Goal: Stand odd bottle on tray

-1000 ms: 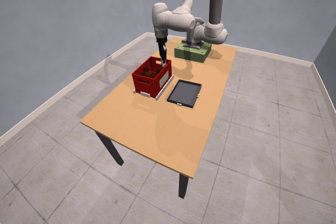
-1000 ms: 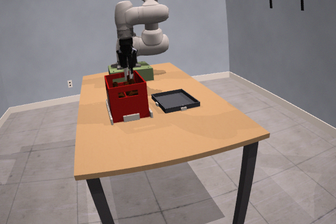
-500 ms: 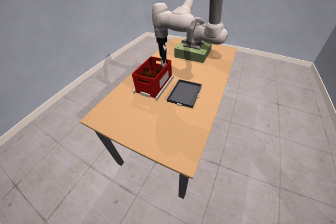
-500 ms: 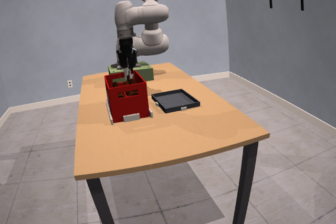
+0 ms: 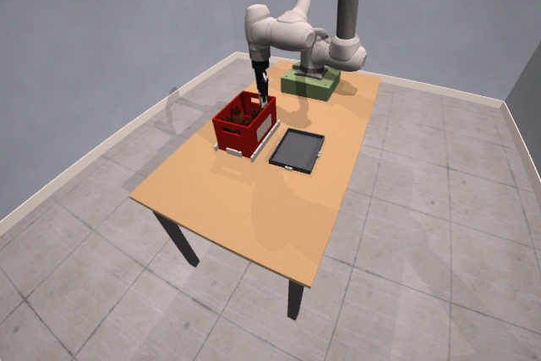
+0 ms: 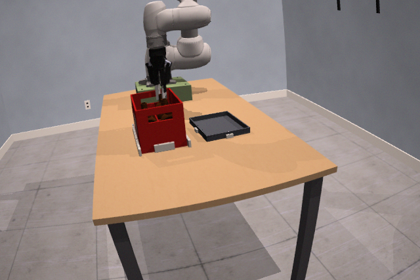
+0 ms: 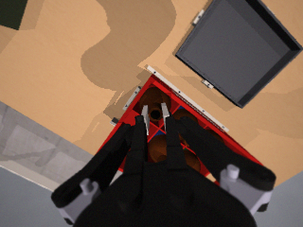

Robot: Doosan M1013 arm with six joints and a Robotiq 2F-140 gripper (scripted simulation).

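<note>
Right now my hand is 90 mm short of the red crate, 90 mm above it and 50 mm to the left of it. From my hand the other things lie so: dark grey tray: 220 mm to the left, 160 mm below, 100 mm ahead; then glass bottle: 180 mm ahead, 90 mm to the right, 90 mm below.
</note>
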